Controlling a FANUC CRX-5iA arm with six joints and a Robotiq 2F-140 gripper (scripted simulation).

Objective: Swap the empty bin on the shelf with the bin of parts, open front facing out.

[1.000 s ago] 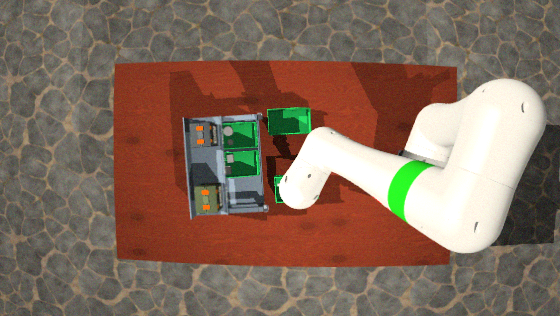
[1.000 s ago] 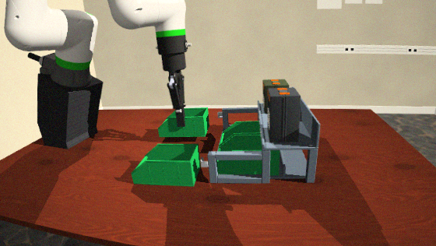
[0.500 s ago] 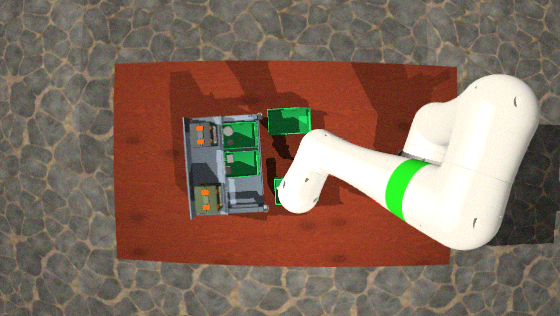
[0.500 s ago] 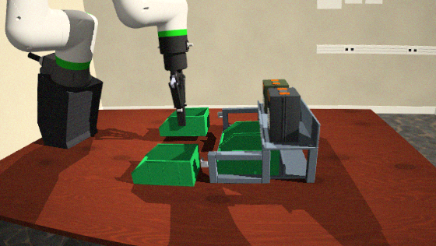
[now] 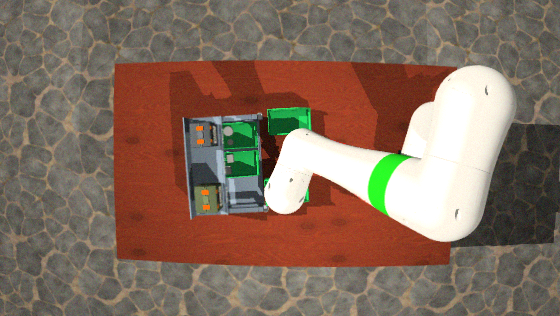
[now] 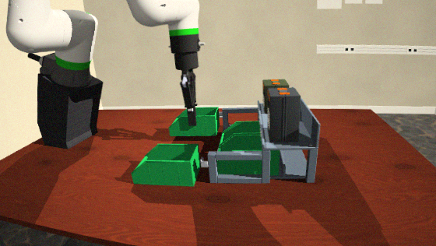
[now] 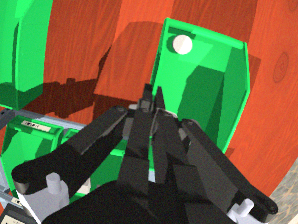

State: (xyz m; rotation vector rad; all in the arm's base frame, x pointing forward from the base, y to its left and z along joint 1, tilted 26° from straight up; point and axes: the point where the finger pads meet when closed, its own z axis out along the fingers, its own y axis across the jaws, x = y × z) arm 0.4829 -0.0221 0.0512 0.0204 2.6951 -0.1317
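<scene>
Now: hand 210 mm short of the grey shelf, 70 mm to the left of it and 30 mm above it.
</scene>
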